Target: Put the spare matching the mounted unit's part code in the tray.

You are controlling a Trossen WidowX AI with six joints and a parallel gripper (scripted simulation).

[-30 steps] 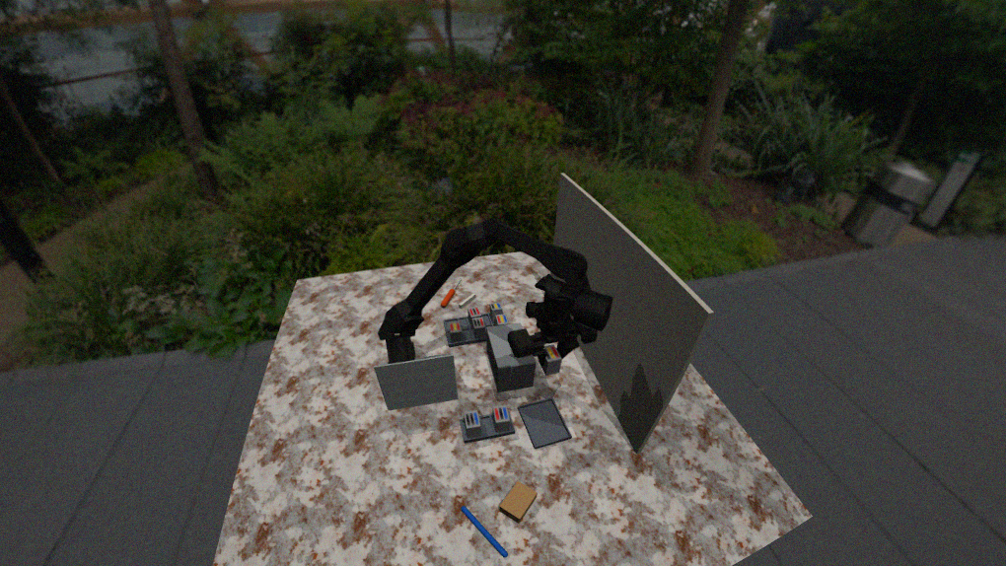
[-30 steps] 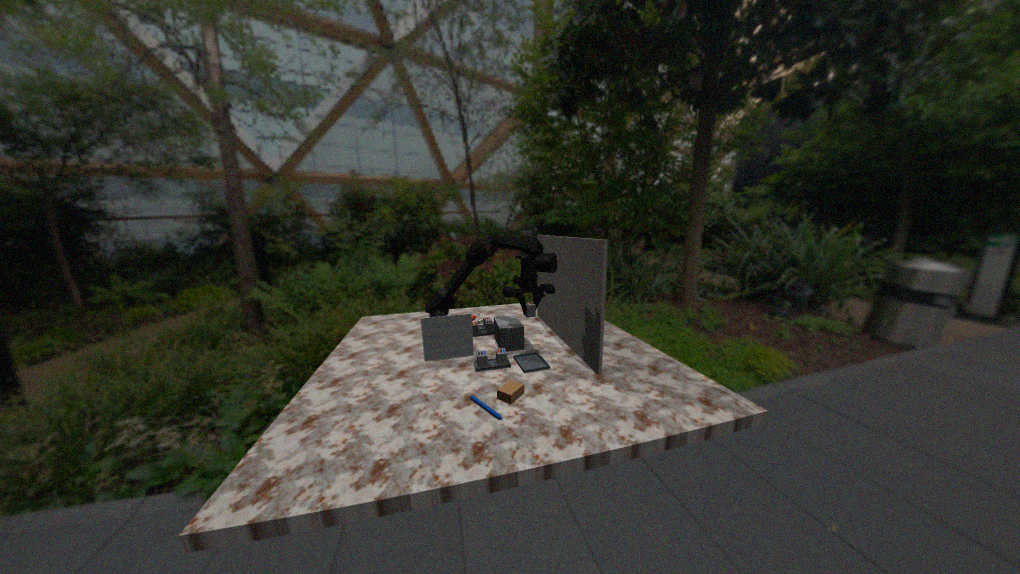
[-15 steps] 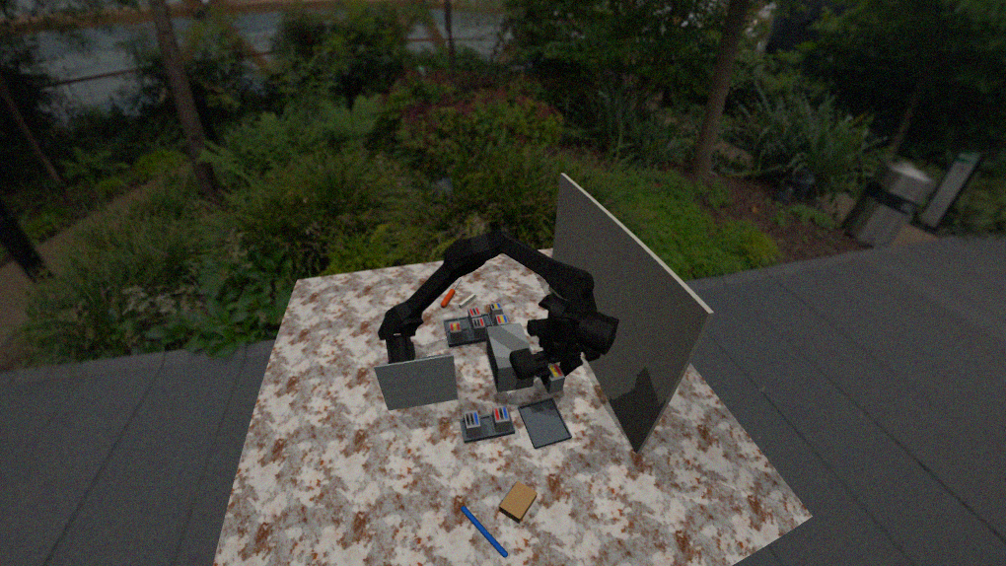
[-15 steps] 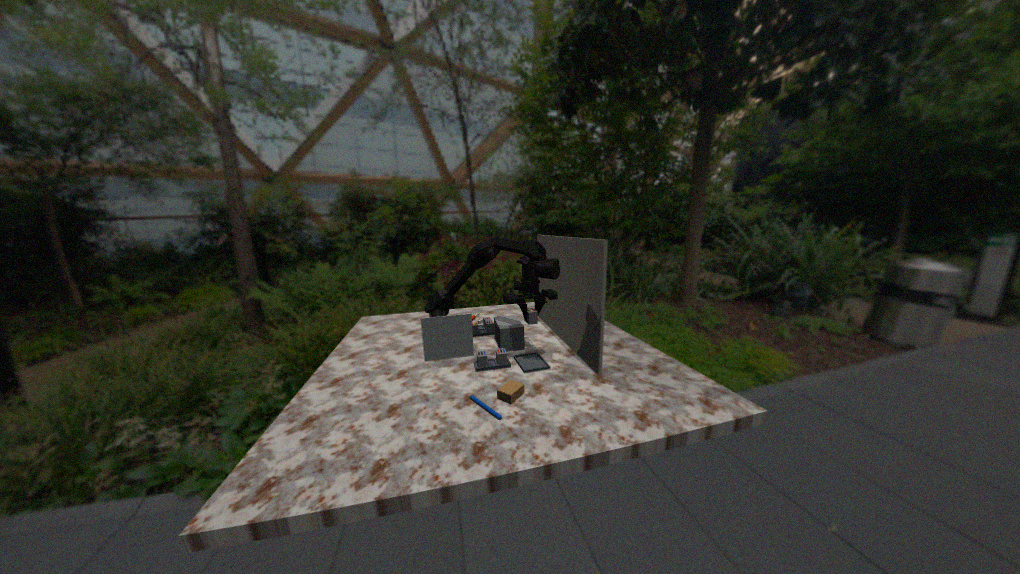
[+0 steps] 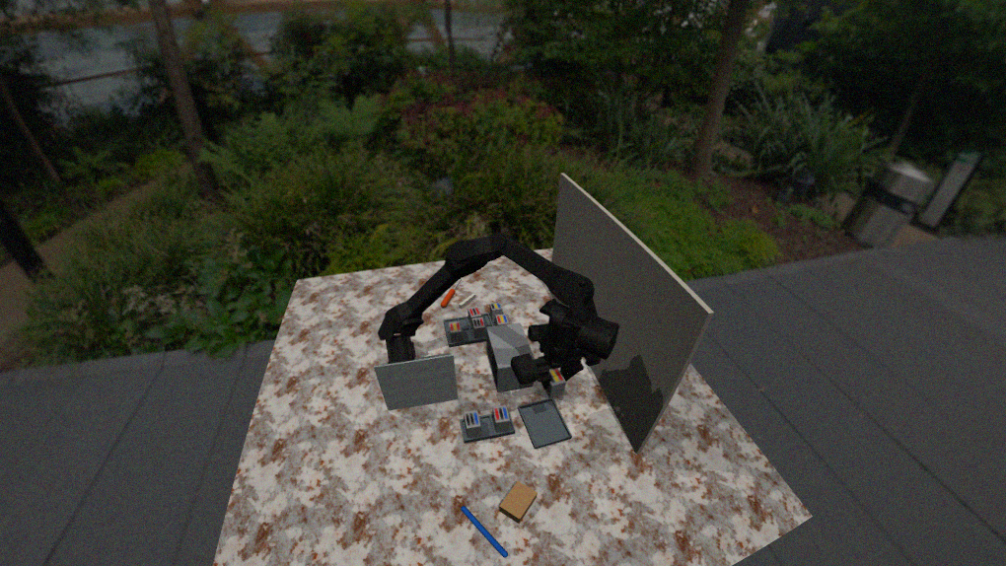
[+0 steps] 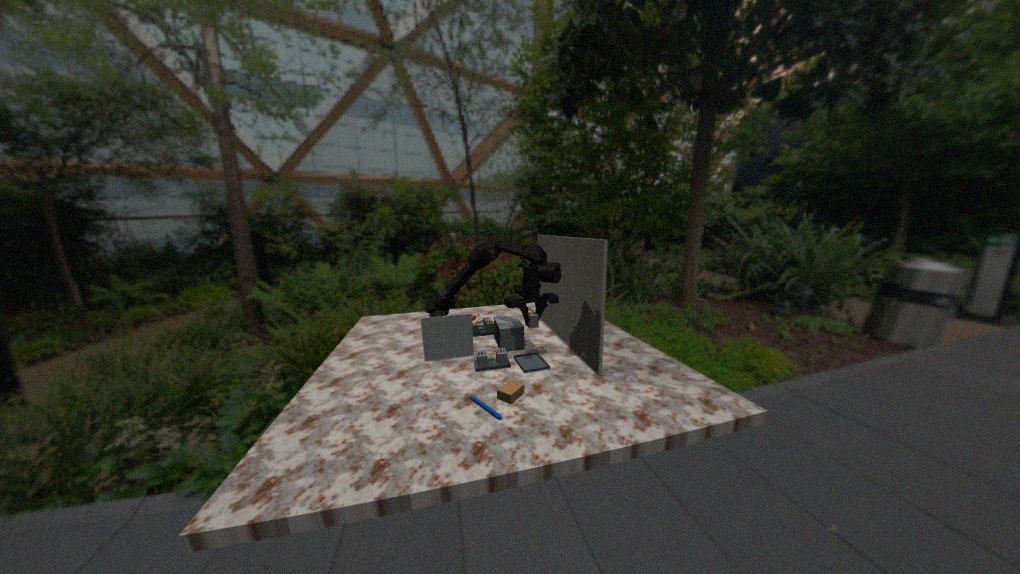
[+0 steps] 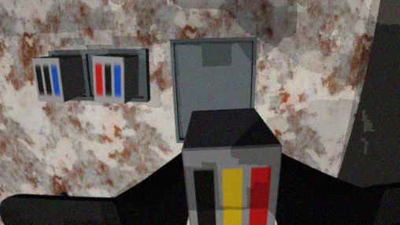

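My gripper tip is now 15 cm above the flat grey tray. The rest, counted from my gripper tip: spare block 2 cm above; then holder 15 cm behind, 3 cm to the left, 15 cm below; then grey mounted unit 3 cm behind, 21 cm to the left, 10 cm below.
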